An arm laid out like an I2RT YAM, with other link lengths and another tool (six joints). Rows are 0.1 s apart.
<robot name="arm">
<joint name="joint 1" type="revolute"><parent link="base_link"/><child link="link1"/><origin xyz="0 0 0.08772"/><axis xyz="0 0 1"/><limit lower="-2.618" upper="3.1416"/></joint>
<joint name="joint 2" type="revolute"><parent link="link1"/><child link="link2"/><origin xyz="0.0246 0.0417 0.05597"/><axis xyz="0 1 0"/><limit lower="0" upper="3.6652"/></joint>
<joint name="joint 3" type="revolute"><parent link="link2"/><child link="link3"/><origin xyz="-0.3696 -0.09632 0"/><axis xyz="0 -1 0"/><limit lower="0" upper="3.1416"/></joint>
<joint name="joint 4" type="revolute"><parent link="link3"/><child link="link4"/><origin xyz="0.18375 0.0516 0.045"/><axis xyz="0 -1 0"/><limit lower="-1.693" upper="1.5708"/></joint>
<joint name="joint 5" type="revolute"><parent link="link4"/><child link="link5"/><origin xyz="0.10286 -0.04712 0.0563"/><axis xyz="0 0 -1"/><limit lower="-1.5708" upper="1.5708"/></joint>
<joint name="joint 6" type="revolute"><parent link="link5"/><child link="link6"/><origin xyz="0.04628 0 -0.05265"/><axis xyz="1 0 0"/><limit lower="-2.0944" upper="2.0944"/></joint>
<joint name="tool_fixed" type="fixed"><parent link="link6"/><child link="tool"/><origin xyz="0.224 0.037 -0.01" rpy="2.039 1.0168 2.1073"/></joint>
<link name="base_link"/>
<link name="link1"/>
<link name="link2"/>
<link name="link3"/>
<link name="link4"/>
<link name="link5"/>
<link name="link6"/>
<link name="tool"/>
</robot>
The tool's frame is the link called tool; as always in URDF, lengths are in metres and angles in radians.
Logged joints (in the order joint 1, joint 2, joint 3, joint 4, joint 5, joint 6), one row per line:
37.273, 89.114, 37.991, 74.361, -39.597, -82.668
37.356, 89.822, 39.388, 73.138, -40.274, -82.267
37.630, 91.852, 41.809, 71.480, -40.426, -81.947
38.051, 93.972, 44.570, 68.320, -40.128, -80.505
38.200, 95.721, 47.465, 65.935, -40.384, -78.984
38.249, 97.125, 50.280, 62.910, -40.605, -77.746
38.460, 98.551, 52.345, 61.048, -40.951, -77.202
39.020, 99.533, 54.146, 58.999, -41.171, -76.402
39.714, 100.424, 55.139, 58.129, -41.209, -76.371
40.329, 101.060, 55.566, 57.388, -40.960, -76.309
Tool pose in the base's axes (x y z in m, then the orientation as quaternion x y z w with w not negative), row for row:
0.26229, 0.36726, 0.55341, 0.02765, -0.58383, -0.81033, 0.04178
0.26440, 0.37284, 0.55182, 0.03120, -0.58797, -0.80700, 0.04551
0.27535, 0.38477, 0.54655, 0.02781, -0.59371, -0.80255, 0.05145
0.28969, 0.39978, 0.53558, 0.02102, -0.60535, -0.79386, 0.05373
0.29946, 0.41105, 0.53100, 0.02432, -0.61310, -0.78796, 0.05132
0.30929, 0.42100, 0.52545, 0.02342, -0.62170, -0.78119, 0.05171
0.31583, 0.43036, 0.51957, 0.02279, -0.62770, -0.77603, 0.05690
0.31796, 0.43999, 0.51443, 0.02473, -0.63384, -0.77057, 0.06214
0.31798, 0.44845, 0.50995, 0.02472, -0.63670, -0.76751, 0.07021
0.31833, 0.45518, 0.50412, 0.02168, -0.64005, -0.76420, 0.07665
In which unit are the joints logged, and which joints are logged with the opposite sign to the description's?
The joints are logged in degrees. Opposite sign: joint 6.
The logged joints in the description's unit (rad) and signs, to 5 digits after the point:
0.65054, 1.55533, 0.66307, 1.29784, -0.69110, 1.44283
0.65199, 1.56769, 0.68745, 1.27650, -0.70291, 1.43583
0.65677, 1.60312, 0.72970, 1.24756, -0.70557, 1.43024
0.66412, 1.64012, 0.77789, 1.19241, -0.70037, 1.40508
0.66672, 1.67065, 0.82842, 1.15078, -0.70483, 1.37853
0.66757, 1.69515, 0.87755, 1.09799, -0.70869, 1.35692
0.67125, 1.72004, 0.91359, 1.06549, -0.71473, 1.34743
0.68103, 1.73718, 0.94503, 1.02973, -0.71857, 1.33347
0.69314, 1.75273, 0.96236, 1.01454, -0.71923, 1.33293
0.70387, 1.76383, 0.96981, 1.00161, -0.71489, 1.33184

